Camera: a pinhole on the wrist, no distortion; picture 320 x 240 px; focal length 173.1 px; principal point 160.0 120.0 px. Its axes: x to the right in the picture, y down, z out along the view. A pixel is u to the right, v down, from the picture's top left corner.
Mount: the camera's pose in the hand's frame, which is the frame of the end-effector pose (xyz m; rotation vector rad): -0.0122 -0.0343 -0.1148 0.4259 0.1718 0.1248
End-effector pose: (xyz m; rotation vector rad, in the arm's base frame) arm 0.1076 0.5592 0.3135 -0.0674 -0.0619 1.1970
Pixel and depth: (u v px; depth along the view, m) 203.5 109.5 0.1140
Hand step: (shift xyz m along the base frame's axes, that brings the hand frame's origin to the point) 0.0913 0.0055 -0.0120
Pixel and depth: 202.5 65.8 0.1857
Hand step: 0.1675 0.0123 0.0348
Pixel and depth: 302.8 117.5 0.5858
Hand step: 0.3662 0.4676 0.3624
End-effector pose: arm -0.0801 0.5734 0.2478 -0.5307 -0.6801 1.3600
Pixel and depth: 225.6 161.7 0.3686
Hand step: -0.0968 0.1640 0.2444
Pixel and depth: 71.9 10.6 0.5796
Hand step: 0.2301 -0.2628 0.6337
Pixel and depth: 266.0 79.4 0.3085
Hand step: 0.0779 0.2024 0.2406
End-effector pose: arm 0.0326 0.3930 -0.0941 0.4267 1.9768 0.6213
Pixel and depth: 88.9 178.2 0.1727
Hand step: 0.0883 -0.0605 -0.0274
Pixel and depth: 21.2 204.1 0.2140
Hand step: 0.1943 -0.0866 0.0178
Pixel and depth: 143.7 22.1 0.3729
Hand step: 0.0879 -0.2501 -0.3062
